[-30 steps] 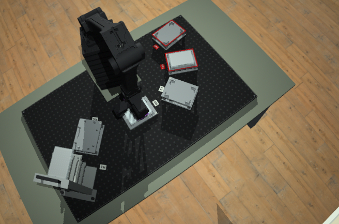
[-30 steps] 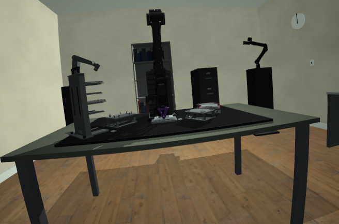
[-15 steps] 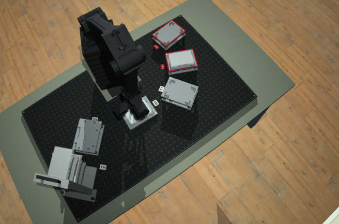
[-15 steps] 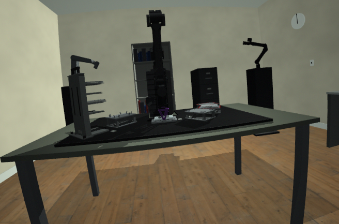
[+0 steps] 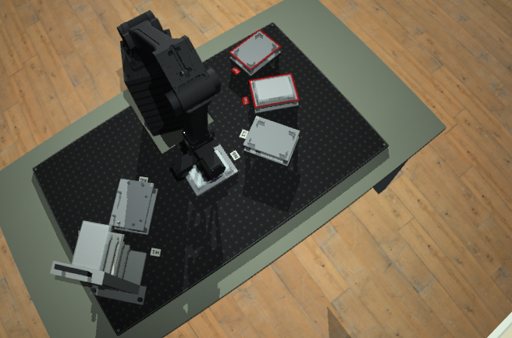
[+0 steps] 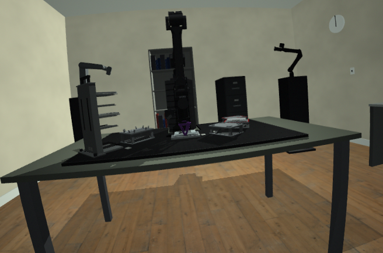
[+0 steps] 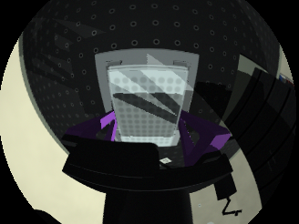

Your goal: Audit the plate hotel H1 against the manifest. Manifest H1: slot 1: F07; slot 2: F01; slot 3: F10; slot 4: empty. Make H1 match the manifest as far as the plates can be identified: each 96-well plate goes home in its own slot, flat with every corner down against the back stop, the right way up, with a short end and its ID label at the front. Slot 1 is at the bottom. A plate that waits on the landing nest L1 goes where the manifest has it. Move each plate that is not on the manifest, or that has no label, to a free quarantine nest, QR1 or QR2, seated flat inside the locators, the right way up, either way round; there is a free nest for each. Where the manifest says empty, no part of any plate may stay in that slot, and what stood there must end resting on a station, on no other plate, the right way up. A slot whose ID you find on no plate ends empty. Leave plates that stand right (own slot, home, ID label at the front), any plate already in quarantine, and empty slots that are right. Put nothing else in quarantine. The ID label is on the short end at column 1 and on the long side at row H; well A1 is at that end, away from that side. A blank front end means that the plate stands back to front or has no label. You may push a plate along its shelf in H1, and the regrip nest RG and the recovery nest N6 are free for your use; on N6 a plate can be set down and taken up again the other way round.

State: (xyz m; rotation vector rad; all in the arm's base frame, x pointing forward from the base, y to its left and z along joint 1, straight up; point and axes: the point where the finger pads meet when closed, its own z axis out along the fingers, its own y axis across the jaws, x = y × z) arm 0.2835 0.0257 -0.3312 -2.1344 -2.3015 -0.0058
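My hand is 2 cm above the recovery nest N6. The rest, counted from my hand: N6 tag: 1 cm behind, 11 cm to the left, 2 cm below; then landing nest L1: 2 cm ahead, 24 cm to the left, 2 cm above; then regrip nest RG: 1 cm ahead, 28 cm to the right, 3 cm above.
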